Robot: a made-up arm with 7 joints. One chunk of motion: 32 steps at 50 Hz.
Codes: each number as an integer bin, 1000 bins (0 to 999) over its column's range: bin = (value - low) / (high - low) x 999, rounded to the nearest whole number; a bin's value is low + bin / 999 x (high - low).
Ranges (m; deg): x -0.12..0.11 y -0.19..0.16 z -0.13..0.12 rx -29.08..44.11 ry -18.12..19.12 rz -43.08..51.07
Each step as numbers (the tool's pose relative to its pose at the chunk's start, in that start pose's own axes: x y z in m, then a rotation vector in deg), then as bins.
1 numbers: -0.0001 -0.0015 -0.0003 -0.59 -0.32 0.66
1 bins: 521 538 518 389 478 464
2 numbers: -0.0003 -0.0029 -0.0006 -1.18 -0.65 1.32
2 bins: 520 534 517 381 469 471
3 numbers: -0.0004 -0.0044 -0.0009 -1.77 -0.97 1.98
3 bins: 519 530 516 373 460 478
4 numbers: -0.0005 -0.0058 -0.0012 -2.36 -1.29 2.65
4 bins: 519 526 515 365 451 485
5 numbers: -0.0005 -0.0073 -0.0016 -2.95 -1.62 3.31
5 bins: 519 521 513 357 443 492
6 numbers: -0.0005 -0.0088 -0.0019 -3.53 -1.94 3.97
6 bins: 519 517 512 349 434 499
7 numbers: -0.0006 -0.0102 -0.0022 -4.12 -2.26 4.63
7 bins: 519 513 511 341 425 506
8 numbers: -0.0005 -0.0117 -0.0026 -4.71 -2.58 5.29
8 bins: 519 509 509 333 417 513
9 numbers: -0.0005 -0.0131 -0.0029 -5.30 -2.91 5.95
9 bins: 519 505 508 325 408 520
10 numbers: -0.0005 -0.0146 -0.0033 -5.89 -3.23 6.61
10 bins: 519 501 506 317 399 527
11 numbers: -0.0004 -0.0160 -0.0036 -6.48 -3.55 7.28
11 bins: 519 497 505 308 391 534
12 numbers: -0.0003 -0.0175 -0.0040 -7.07 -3.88 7.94
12 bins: 520 492 503 300 382 541
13 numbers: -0.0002 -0.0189 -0.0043 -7.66 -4.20 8.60
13 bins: 520 488 502 292 373 548
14 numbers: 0.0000 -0.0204 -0.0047 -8.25 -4.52 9.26
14 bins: 521 484 501 284 365 555
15 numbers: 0.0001 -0.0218 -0.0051 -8.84 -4.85 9.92
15 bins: 522 480 499 276 356 562
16 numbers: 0.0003 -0.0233 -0.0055 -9.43 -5.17 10.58
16 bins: 523 476 498 268 347 569
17 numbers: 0.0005 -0.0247 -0.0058 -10.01 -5.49 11.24
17 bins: 523 472 496 260 339 576
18 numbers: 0.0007 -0.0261 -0.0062 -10.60 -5.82 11.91
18 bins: 524 468 495 252 330 583
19 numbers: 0.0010 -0.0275 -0.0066 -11.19 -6.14 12.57
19 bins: 526 464 493 244 321 590
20 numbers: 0.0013 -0.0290 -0.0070 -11.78 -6.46 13.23
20 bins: 527 460 492 236 313 597
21 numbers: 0.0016 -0.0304 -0.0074 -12.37 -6.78 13.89
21 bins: 528 456 490 228 304 604
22 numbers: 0.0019 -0.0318 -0.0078 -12.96 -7.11 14.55
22 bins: 529 452 488 220 295 611
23 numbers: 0.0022 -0.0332 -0.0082 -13.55 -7.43 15.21
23 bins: 531 448 487 212 287 618
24 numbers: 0.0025 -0.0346 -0.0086 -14.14 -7.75 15.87
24 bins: 532 444 485 204 278 626
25 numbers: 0.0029 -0.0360 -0.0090 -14.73 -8.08 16.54
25 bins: 534 440 484 196 269 633
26 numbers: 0.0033 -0.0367 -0.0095 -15.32 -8.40 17.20
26 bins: 536 438 482 188 261 640
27 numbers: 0.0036 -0.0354 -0.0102 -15.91 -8.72 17.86
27 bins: 537 441 479 180 252 647
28 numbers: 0.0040 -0.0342 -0.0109 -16.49 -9.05 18.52
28 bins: 539 445 476 172 243 654
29 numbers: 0.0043 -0.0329 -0.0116 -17.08 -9.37 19.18
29 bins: 540 448 473 164 235 661
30 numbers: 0.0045 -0.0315 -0.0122 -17.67 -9.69 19.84
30 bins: 541 452 471 156 226 668
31 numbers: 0.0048 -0.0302 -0.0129 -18.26 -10.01 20.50
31 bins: 542 456 468 148 218 675
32 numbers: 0.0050 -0.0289 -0.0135 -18.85 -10.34 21.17
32 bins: 543 460 466 140 209 682
